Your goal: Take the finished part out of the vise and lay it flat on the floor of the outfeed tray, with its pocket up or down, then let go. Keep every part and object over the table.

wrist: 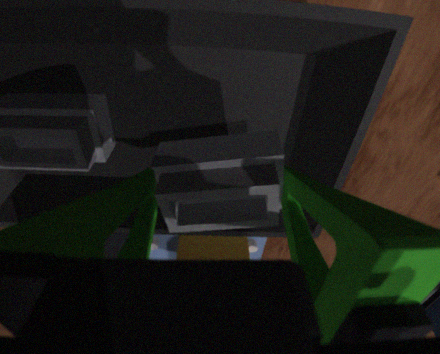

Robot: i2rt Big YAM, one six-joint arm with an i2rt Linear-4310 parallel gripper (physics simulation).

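Places are measured from the arm's base along level axes (x back, y left, z down), in centimetres.
Where they show: gripper, fingertip midpoint: (220,177).
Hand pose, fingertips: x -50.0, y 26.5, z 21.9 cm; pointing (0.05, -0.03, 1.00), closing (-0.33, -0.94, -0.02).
Note:
After its pixels a point has its place.
The finished part (220,150) {x -51.4, y 27.0, z 22.0 cm}, a grey block with a rectangular pocket, is between the green fingers of my gripper (220,177) {x -50.0, y 26.5, z 21.9 cm} in the wrist view. The gripper is shut on it. The pocket side faces toward the camera and the lower part of the view. The dark grey outfeed tray (371,107) {x -55.3, y 20.5, z 23.4 cm} fills much of the view behind the part. The held part overlaps the tray's near side in this view. Its height above the tray floor is hard to judge. The vise cannot be made out.
Another grey pocketed part (102,125) {x -49.1, y 33.2, z 25.0 cm} lies in the tray at the left. Beyond the tray's near rim, a blue surface (167,252) {x -35.9, y 26.9, z 26.8 cm} with pale round studs and a yellow block (212,247) {x -40.1, y 23.7, z 25.2 cm} show between the fingers. The wooden table (400,125) {x -54.1, y 14.3, z 27.6 cm} shows at the right. Dark shadows cross the tray.

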